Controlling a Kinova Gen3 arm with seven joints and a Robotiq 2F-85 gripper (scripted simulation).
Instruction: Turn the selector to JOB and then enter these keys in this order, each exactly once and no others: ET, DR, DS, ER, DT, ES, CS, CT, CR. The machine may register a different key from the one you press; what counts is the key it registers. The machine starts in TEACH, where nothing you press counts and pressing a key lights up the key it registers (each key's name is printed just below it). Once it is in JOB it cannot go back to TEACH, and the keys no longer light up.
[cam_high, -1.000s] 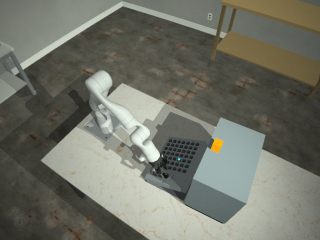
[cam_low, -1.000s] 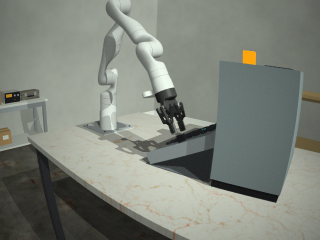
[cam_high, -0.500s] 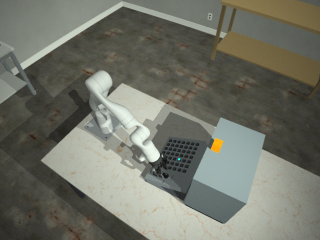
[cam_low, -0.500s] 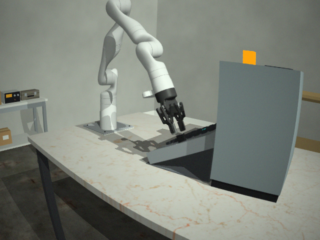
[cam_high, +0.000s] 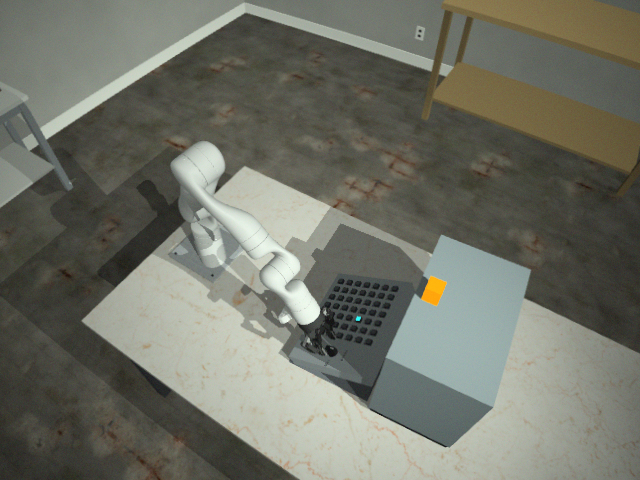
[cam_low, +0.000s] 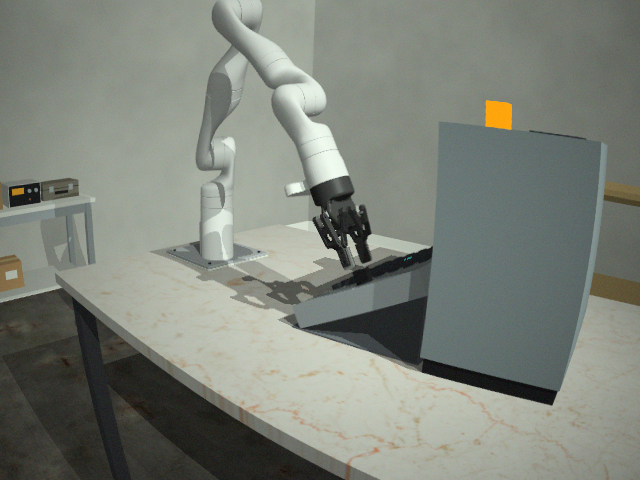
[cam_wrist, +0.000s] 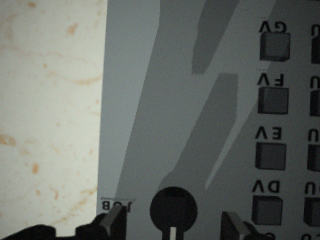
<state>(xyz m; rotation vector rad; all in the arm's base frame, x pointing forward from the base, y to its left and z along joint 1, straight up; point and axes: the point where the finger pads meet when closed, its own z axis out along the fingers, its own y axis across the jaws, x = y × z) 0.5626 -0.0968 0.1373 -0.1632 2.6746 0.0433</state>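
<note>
Now: the black selector knob 2 cm ahead of my hand and 3 cm below it. Also, from my hand: sloped grey keypad 3 cm ahead, 12 cm to the left, 8 cm below.
</note>
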